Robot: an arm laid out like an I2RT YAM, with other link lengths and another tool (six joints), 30 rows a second.
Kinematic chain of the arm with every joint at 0, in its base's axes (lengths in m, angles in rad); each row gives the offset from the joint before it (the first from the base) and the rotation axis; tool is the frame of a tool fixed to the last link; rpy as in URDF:
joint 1: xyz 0 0 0.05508 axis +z
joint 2: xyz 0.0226 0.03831 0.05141 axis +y
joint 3: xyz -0.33 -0.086 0 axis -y
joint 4: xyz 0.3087 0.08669 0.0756 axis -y
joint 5: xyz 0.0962 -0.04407 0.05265 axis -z
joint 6: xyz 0.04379 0 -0.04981 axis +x
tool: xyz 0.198 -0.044 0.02 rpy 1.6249 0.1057 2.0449
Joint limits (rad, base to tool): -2.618..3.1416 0..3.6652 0..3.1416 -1.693..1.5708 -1.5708..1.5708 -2.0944..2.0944
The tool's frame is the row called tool.
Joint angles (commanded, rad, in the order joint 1, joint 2, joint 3, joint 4, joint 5, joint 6), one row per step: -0.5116, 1.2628, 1.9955, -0.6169, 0.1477, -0.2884; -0.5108, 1.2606, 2.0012, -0.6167, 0.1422, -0.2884; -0.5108, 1.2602, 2.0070, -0.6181, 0.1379, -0.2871; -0.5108, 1.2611, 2.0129, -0.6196, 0.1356, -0.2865; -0.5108, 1.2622, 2.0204, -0.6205, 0.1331, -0.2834; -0.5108, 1.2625, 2.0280, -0.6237, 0.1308, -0.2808; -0.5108, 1.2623, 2.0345, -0.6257, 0.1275, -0.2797; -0.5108, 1.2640, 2.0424, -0.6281, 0.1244, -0.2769; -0.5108, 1.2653, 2.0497, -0.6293, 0.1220, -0.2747; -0.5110, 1.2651, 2.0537, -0.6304, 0.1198, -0.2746
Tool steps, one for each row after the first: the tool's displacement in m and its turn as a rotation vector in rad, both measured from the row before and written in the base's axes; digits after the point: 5 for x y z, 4 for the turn. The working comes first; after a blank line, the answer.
Tool pose at each row, in the base's axes (x y z in m, rotation vector in rad; the steps are taken from these numbers as rounded here): 0.33324, -0.27512, 0.75607, 1.0868, 1.2946, 0.7175; 0.33148, -0.27227, 0.75992, 1.0763, 1.2938, 0.7220; 0.33036, -0.27053, 0.76251, 1.0700, 1.2930, 0.7262; 0.32960, -0.26951, 0.76461, 1.0658, 1.2920, 0.7284; 0.32843, -0.26829, 0.76751, 1.0606, 1.2884, 0.7331; 0.32688, -0.26690, 0.77004, 1.0564, 1.2859, 0.7371; 0.32548, -0.26526, 0.77267, 1.0508, 1.2845, 0.7404; 0.32470, -0.26409, 0.77503, 1.0464, 1.2826, 0.7451; 0.32367, -0.26295, 0.77764, 1.0416, 1.2800, 0.7488; 0.32272, -0.26191, 0.77933, 1.0377, 1.2794, 0.7502

-0.00176, 0.00285, 0.00385, -0.0045, -0.0067, 0.0062; -0.00112, 0.00174, 0.00259, -0.0018, -0.0047, 0.0045; -0.00076, 0.00102, 0.00210, -0.0015, -0.0033, 0.0024; -0.00117, 0.00122, 0.00290, -0.0005, -0.0064, 0.0029; -0.00155, 0.00139, 0.00253, -0.0003, -0.0049, 0.0027; -0.00140, 0.00164, 0.00263, -0.0018, -0.0046, 0.0034; -0.00078, 0.00117, 0.00236, -0.0001, -0.0047, 0.0035; -0.00103, 0.00114, 0.00261, -0.0009, -0.0052, 0.0027; -0.00095, 0.00104, 0.00169, -0.0018, -0.0027, 0.0020
